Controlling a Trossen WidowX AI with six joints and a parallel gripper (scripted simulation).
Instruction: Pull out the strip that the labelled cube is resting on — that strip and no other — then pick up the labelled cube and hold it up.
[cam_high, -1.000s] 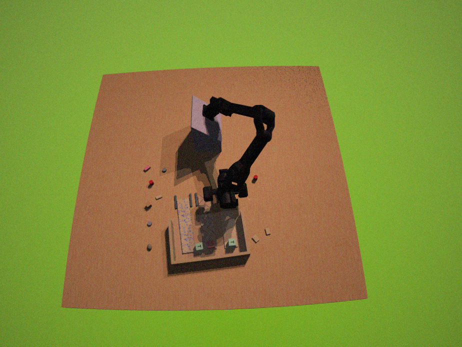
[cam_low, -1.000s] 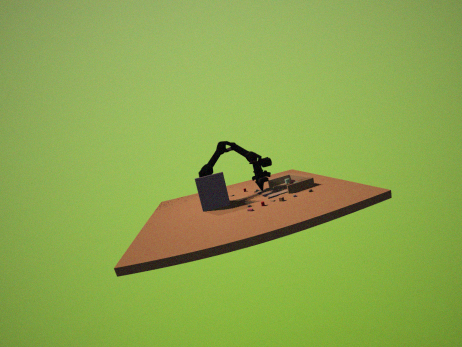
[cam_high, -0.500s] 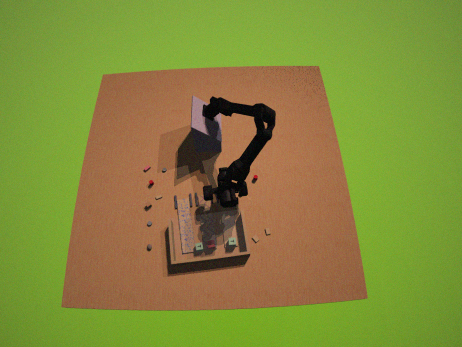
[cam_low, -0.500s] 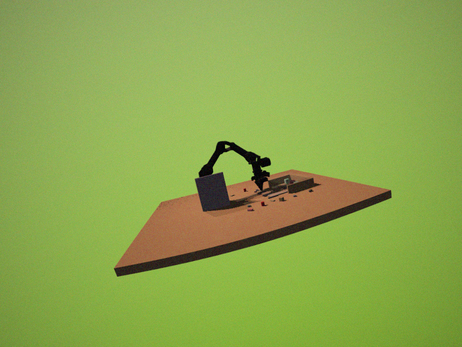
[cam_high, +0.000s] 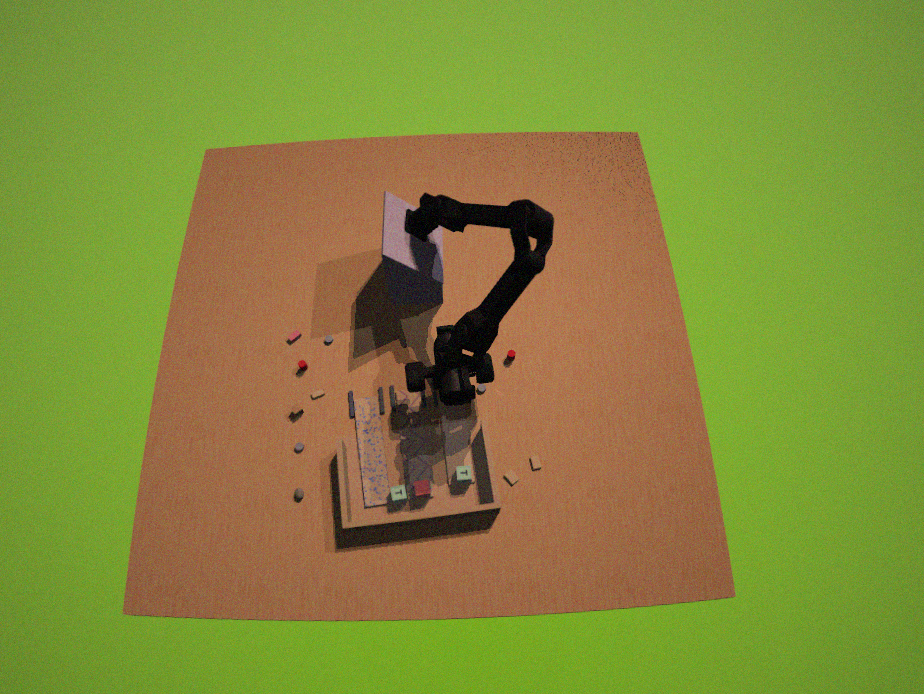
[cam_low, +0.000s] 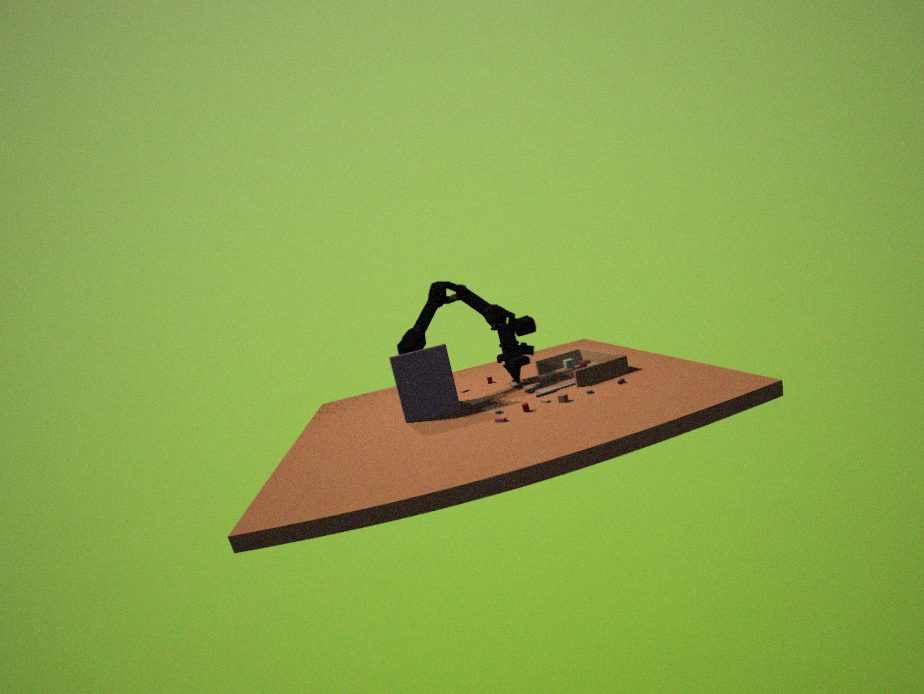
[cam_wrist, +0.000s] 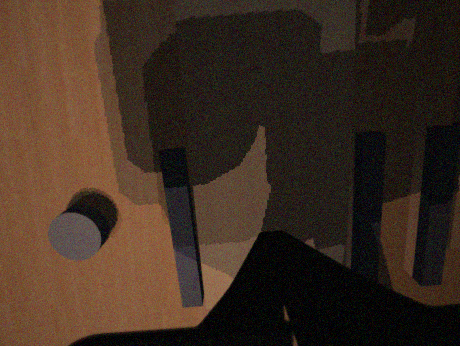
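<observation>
Now: the grey strip 100 mm ahead of my gripper tip and 10 mm to the left of it. Also, from my gripper tip: tan block: 190 mm behind, 100 mm to the left.
</observation>
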